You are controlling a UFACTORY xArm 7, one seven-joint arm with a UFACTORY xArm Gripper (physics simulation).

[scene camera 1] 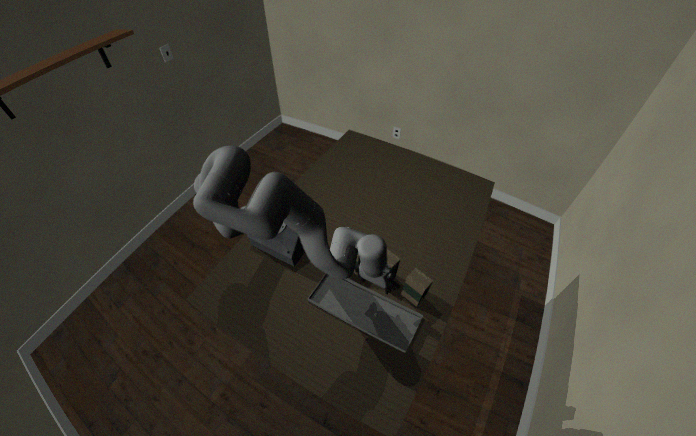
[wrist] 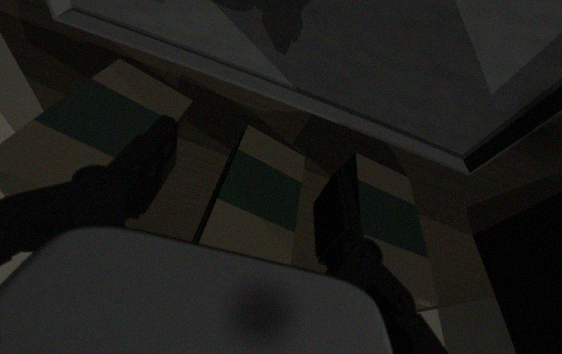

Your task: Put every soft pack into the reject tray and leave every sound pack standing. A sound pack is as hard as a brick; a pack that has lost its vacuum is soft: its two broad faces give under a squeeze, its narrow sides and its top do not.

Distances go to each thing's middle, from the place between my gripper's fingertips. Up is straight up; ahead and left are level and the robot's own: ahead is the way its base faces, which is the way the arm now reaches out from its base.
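Scene:
Grey reject tray [scene camera 1: 394,324]: 100 mm below my hand, 60 mm to the right of it.

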